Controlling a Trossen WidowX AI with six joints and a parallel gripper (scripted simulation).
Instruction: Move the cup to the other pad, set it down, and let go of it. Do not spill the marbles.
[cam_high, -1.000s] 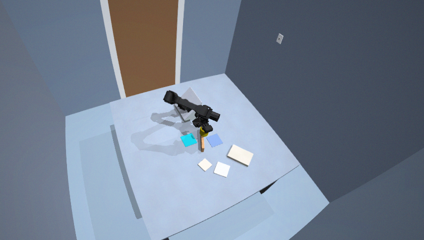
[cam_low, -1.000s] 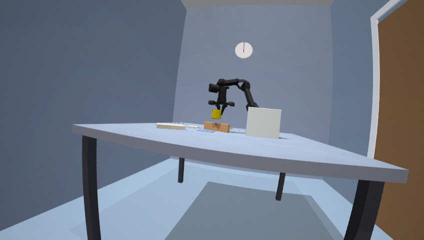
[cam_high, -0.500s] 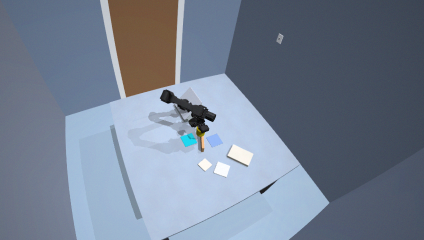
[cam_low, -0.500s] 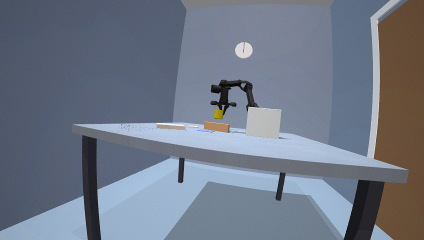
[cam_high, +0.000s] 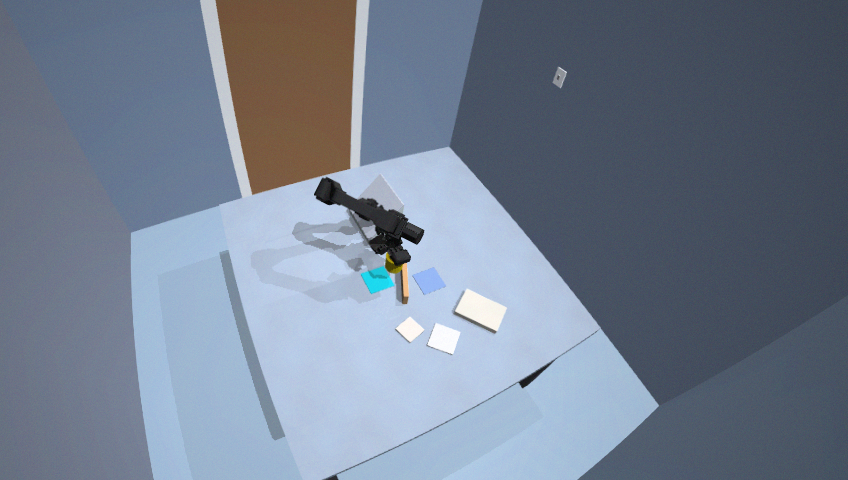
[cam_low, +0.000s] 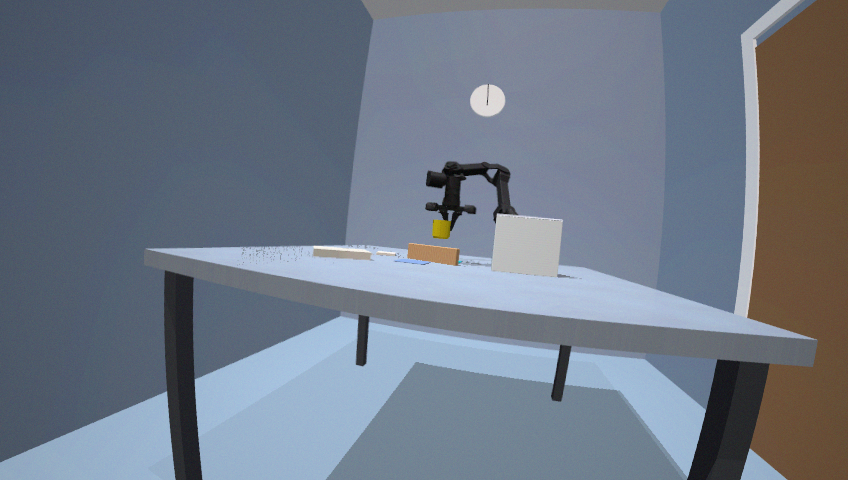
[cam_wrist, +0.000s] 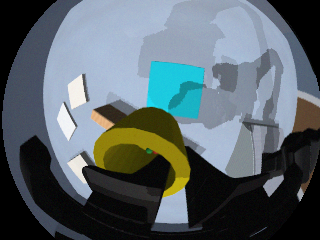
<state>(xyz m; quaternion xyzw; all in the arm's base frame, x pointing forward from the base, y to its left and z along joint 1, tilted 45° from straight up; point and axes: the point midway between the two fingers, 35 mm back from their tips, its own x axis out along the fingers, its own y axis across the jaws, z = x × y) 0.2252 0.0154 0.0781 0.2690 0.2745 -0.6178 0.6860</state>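
The cyan pad is 13 cm below my gripper tip, 5 cm to the right of it and 1 cm ahead of it. The rest, counted from my gripper tip: yellow cup: 2 cm ahead; then wooden bar: 10 cm below, 5 cm to the left, 5 cm ahead; then green marble: 3 cm ahead, 2 cm to the left, 2 cm below.
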